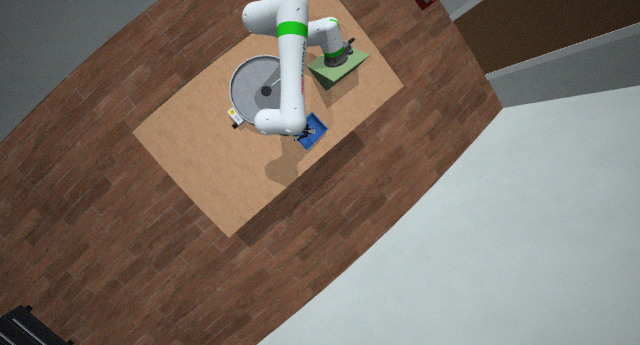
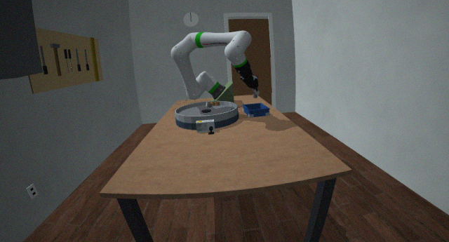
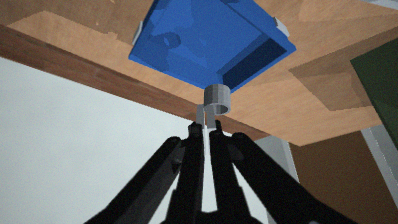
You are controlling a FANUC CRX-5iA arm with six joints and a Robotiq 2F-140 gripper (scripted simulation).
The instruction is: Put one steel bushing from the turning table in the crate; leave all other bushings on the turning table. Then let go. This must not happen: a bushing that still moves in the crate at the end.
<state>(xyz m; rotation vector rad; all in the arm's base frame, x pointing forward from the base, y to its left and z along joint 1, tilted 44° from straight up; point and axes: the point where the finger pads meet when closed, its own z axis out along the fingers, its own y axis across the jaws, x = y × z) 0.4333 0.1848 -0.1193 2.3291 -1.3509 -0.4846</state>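
Now: the blue crate 2 cm behind my hand and 14 cm below it. From my hand the other things lie so: round grey turning table: 1 cm ahead, 35 cm to the right, 11 cm below.
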